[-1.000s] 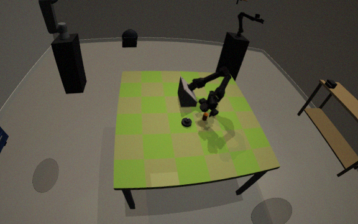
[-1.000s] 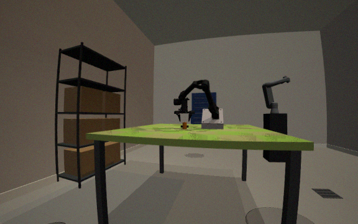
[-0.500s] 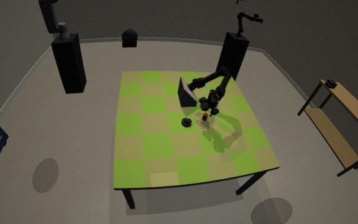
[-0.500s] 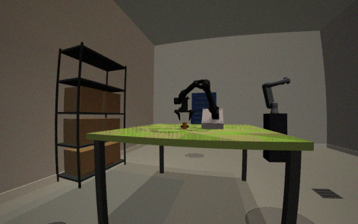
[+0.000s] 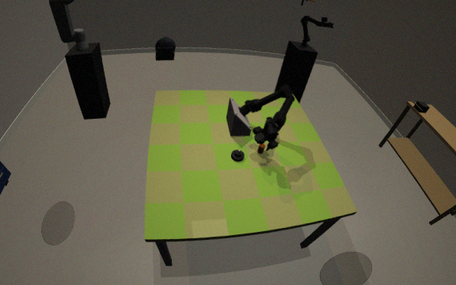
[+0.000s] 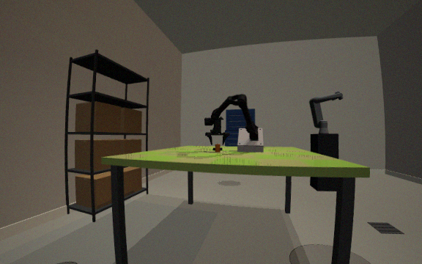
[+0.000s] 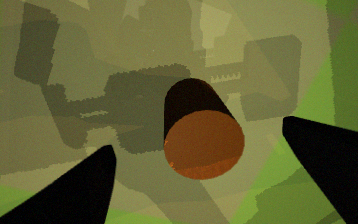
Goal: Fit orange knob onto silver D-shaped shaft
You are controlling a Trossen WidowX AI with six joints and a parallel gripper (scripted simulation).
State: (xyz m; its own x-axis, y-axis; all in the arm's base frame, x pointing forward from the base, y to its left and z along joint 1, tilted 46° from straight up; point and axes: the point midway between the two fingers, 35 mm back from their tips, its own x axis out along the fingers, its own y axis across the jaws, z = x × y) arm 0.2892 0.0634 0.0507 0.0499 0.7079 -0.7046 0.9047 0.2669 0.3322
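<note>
Now: gripper tip 10 mm above the orange knob. From my gripper tip the other things lie so: round pedestal: 170 mm to the right, 30 mm ahead, 20 mm below.
</note>
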